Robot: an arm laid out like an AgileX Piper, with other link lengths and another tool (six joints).
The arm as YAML. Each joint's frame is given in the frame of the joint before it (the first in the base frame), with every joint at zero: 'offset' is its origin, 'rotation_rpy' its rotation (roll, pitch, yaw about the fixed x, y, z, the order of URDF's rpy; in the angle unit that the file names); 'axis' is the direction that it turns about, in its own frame. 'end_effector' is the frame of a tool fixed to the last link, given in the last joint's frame.
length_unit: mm
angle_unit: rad
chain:
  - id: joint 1
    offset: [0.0, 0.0, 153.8]
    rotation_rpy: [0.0, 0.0, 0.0]
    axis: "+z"
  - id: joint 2
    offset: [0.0, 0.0, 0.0]
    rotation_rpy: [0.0, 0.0, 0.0]
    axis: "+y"
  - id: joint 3
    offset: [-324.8, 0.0, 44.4]
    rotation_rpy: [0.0, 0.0, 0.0]
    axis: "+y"
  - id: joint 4
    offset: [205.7, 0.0, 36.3]
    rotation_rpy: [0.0, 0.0, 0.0]
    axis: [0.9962, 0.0, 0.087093]
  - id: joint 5
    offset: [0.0, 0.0, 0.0]
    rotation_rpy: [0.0, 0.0, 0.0]
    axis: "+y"
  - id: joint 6
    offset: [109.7, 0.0, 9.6]
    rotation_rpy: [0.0, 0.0, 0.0]
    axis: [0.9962, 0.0, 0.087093]
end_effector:
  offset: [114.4, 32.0, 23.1]
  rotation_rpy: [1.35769, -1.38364, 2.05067]
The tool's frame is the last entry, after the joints.
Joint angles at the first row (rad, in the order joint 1, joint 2, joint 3, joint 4, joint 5, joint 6):
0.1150 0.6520 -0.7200 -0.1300 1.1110 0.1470
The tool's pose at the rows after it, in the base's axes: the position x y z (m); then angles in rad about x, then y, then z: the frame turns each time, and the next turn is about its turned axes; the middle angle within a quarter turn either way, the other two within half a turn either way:
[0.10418 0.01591 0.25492 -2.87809 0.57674 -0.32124]
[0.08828 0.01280 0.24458 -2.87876 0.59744 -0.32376]
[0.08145 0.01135 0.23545 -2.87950 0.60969 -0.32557]
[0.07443 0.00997 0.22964 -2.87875 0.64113 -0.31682]
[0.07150 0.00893 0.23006 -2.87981 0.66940 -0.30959]
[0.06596 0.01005 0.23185 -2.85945 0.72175 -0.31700]
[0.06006 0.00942 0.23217 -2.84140 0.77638 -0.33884]
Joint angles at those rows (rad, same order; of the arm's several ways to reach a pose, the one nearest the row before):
0.1150 0.5980 -0.6960 -0.1310 1.1270 0.1440
0.1150 0.5150 -0.6510 -0.1360 1.1450 0.1440
0.1129 0.4700 -0.6110 -0.1390 1.1380 0.1439
0.0971 0.4130 -0.5810 -0.1360 1.1360 0.1441
0.0841 0.3810 -0.5760 -0.1350 1.1370 0.1441
0.0720 0.3200 -0.5700 -0.1230 1.1390 0.1440
0.0720 0.2520 -0.5590 -0.1240 1.1390 0.1440

